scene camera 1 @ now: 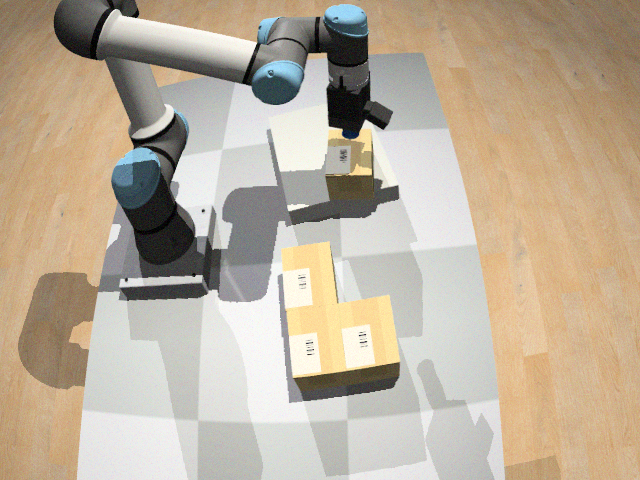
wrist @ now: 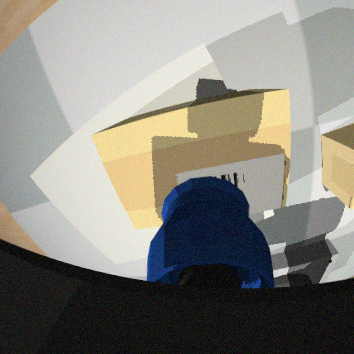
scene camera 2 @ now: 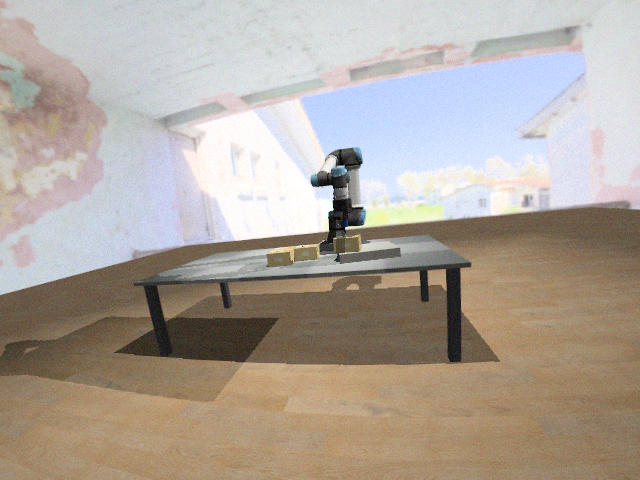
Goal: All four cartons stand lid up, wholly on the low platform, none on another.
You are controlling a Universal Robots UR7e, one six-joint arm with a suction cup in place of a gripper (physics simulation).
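Frame: origin at the arm's base, x ahead, y left, z up, level; metres.
Seen in the pictures: hand at its tool point: [scene camera 1: 350, 133] [wrist: 204, 216] [scene camera 2: 344, 226]; arm's base at its link origin: [scene camera 1: 166, 237].
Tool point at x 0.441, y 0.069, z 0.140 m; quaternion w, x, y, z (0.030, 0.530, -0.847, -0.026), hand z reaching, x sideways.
Offsets run from my tool point to a thing's middle. "spot": to the spot under its first point. Level surfaces: height alone.
One tan carton {dx -0.008, dy +0.005, dz -0.095 m} [scene camera 1: 349, 159] [scene camera 2: 348, 243] [wrist: 133, 151] stands on the low white platform {dx -0.049, dy +0.105, dz -0.157 m} [scene camera 1: 299, 138] [scene camera 2: 370, 254] [wrist: 88, 211], its white label facing up, near the platform's right side. My blue suction cup [scene camera 1: 350, 134] [wrist: 207, 211] hangs a little above the carton's far edge and holds nothing. Three more cartons lie close together in an L on the table in front of the platform: one behind [scene camera 1: 308, 273], one at the front left [scene camera 1: 311, 333] and one at the front right [scene camera 1: 366, 330]. A corner of one carton {spot: dx -0.108, dy -0.179, dz -0.140 m} [wrist: 338, 161] shows at the right of the wrist view.
The arm's base plate [scene camera 1: 163, 281] stands at the table's left. The left half of the platform is bare. The table {dz -0.181 m} [scene camera 2: 413, 259] is dark-legged, with its edges near on the right and at the far side.
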